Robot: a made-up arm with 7 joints. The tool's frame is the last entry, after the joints. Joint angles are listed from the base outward. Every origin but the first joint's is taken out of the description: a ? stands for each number. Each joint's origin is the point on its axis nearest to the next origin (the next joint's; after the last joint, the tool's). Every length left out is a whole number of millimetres.
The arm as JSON. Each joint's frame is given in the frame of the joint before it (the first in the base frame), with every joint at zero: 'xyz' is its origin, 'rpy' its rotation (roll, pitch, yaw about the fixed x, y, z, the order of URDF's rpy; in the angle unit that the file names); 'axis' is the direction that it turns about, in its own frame. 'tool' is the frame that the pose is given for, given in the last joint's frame.
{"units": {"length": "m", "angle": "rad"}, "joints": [
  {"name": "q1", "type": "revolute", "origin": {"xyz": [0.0, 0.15, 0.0], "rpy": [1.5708, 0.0, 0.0]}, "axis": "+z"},
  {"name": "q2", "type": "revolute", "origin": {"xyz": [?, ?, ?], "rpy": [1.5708, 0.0, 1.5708]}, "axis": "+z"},
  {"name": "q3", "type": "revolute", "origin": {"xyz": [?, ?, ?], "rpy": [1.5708, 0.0, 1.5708]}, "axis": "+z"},
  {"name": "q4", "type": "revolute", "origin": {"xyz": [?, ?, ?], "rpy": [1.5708, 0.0, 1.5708]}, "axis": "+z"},
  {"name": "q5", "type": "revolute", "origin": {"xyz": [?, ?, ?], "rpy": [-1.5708, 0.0, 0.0]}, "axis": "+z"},
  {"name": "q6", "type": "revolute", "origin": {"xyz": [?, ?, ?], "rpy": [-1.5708, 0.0, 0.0]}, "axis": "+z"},
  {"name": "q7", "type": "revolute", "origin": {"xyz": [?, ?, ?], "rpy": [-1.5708, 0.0, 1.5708]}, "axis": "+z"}
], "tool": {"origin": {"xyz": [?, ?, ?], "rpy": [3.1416, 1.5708, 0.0]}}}
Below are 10 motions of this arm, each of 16 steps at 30 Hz.
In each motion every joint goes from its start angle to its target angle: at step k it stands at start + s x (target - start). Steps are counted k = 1, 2, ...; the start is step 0. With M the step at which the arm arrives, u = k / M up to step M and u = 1 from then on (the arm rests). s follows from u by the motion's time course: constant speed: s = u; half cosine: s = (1 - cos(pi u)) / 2; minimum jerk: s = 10 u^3 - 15 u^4 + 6 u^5.
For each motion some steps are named. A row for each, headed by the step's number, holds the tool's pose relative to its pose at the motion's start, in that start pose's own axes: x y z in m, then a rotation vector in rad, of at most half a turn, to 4 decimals.
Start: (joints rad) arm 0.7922 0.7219 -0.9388 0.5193 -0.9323 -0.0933 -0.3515
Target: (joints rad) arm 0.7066 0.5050 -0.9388 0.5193 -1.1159 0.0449 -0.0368
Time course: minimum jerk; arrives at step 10
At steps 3, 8, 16:
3: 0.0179 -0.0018 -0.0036 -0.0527 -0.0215 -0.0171
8: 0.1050 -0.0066 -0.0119 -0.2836 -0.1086 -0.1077
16: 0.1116 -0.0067 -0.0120 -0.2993 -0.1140 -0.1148

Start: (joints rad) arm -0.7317 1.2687 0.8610 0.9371 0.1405 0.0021 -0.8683
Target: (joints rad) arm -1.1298 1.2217 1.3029 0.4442 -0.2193 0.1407 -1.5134
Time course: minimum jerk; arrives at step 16
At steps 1, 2, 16:
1: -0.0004 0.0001 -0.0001 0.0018 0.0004 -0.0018
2: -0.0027 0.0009 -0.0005 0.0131 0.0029 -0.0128
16: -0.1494 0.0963 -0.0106 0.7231 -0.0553 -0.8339

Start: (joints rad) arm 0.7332 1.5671 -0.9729 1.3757 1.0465 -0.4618 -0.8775
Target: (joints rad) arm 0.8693 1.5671 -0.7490 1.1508 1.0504 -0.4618 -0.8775
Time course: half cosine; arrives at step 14
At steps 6, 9, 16:
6: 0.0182 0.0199 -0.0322 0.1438 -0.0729 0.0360
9: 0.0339 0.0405 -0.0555 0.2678 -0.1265 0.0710
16: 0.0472 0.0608 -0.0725 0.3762 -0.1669 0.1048

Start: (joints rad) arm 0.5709 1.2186 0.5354 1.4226 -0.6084 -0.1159 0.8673
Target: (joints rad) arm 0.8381 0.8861 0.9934 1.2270 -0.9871 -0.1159 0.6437
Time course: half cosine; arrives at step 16
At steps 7, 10, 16:
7: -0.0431 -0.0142 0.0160 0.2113 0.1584 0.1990
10: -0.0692 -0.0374 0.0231 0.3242 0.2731 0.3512
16: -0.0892 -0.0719 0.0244 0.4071 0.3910 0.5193

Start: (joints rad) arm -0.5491 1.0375 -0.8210 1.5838 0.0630 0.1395 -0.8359
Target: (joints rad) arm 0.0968 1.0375 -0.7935 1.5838 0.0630 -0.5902 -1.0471
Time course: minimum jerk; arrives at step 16
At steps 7, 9, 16:
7: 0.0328 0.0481 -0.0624 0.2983 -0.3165 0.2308
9: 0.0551 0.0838 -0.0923 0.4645 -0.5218 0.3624
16: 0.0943 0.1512 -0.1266 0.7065 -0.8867 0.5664

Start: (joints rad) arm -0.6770 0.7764 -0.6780 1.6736 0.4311 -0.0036 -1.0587
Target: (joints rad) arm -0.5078 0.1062 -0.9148 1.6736 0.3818 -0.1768 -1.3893
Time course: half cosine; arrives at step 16
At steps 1, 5, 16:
1: 0.0006 -0.0018 0.0008 0.0005 0.0005 0.0070
5: 0.0168 -0.0409 0.0192 0.0097 0.0146 0.1634
16: 0.1323 -0.1515 0.0981 0.0041 0.1078 0.7407

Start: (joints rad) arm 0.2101 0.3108 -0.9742 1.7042 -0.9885 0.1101 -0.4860
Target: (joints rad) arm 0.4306 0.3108 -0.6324 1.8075 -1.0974 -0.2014 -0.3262
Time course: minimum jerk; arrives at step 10
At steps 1, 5, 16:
1: -0.0007 0.0008 -0.0008 0.0023 -0.0020 -0.0017
5: -0.0378 0.0516 -0.0404 0.1253 -0.1199 -0.1206
16: -0.0657 0.1131 -0.0697 0.2298 -0.2347 -0.2781

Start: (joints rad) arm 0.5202 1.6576 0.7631 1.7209 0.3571 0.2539 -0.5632
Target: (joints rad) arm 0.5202 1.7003 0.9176 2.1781 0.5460 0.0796 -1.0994
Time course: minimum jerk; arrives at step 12
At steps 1, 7, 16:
1: 0.0007 0.0001 0.0001 0.0024 -0.0026 0.0024
7: 0.0802 0.0130 0.0281 0.2843 -0.2850 0.3459
16: 0.1163 0.0223 0.0528 0.4070 -0.3930 0.5570

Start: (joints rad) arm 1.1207 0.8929 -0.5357 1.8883 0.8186 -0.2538 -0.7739
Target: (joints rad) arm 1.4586 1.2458 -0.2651 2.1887 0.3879 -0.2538 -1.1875
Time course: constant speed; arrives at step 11
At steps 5, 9, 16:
5: 0.0894 0.0052 -0.0246 0.0987 -0.4822 -0.1288
9: 0.1586 0.0040 -0.0210 0.1773 -0.8900 -0.1837
16: 0.1901 0.0018 -0.0122 0.2116 -1.0995 -0.1945

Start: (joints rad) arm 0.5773 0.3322 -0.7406 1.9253 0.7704 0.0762 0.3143
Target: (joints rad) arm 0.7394 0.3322 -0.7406 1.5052 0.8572 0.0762 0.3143
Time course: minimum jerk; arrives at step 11
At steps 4, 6, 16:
4: -0.0102 0.0225 0.0004 0.0595 0.0506 0.0137
6: -0.0213 0.0514 0.0036 0.1403 0.1098 0.0307
16: -0.0319 0.0876 0.0118 0.2496 0.1758 0.0517

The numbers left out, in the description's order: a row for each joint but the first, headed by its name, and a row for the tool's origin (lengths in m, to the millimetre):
q2: 0.0 0.0 0.0
q3: -0.24 0.0 0.0
q4: 0.0 0.0 0.0
q5: 0.0 -0.26 0.0
q6: 0.0 0.0 0.0
q7: 0.0 0.0 0.0
tool: 0.0 0.0 0.0

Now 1 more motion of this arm.
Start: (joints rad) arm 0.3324 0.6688 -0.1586 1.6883 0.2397 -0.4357 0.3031
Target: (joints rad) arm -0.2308 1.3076 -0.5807 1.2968 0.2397 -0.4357 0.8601
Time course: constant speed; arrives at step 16
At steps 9, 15, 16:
9: -0.0553 -0.0312 0.1453 -0.7337 0.6119 0.1732
15: -0.0444 -0.0153 0.2541 -1.2207 1.0116 0.3678
16: -0.0391 -0.0090 0.2707 -1.3004 1.0781 0.4053

